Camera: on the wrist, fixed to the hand. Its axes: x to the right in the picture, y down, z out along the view.
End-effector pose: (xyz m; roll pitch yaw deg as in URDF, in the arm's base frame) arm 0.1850 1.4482 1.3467 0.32 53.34 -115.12
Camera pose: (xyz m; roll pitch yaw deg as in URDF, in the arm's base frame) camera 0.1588 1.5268 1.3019 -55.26 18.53 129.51
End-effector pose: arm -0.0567 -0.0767 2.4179 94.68 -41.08 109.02
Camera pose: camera -0.1424 -0.0706 2.3794 125.39 37.31 155.77
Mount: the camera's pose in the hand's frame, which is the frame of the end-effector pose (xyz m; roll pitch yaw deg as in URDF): 0.0001 -0.0575 -0.0746 2.51 30.72 -89.17
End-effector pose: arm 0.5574 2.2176 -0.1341 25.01 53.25 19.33
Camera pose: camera 0.4948 2.1738 -0.1892 -64.95 30.29 -119.97
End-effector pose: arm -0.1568 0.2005 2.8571 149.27 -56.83 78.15
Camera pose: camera -0.2484 0.1901 2.8762 125.26 -0.59 167.75
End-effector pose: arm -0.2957 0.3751 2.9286 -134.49 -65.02 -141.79
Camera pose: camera -0.2373 0.4375 2.9681 98.45 -24.92 23.00
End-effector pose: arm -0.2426 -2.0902 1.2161 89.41 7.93 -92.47
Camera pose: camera -0.1683 -2.0855 1.1584 -163.55 59.12 9.56
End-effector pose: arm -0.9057 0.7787 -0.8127 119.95 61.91 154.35
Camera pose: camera -0.9361 0.6898 -0.8187 -112.94 13.98 -89.60
